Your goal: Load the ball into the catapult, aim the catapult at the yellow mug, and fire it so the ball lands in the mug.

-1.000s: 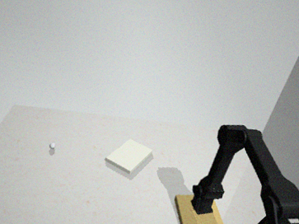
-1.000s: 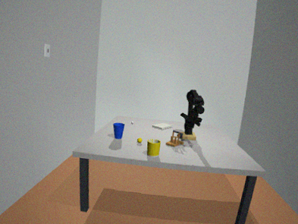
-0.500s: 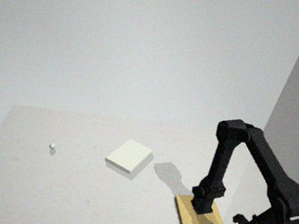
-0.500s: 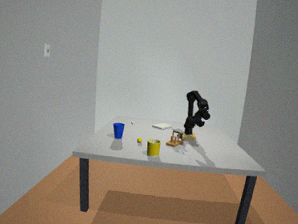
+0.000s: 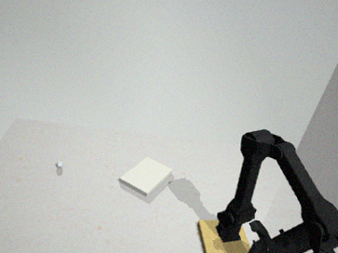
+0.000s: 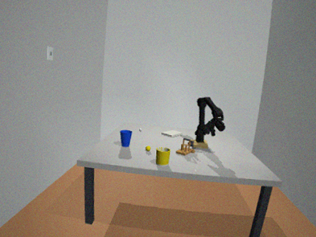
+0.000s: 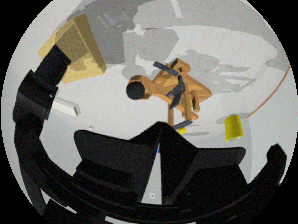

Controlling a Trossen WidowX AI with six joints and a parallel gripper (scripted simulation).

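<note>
My gripper tip is now 3 cm short of the black ball, 5 cm to the left of it and 7 cm above it. Also, from my gripper tip: yellow mug (30 cm ahead, 28 cm to the left, 10 cm below); then catapult (6 cm ahead, 1 cm to the left, 8 cm below); then yellow ball (39 cm ahead, 4 cm to the left, 11 cm below).
</note>
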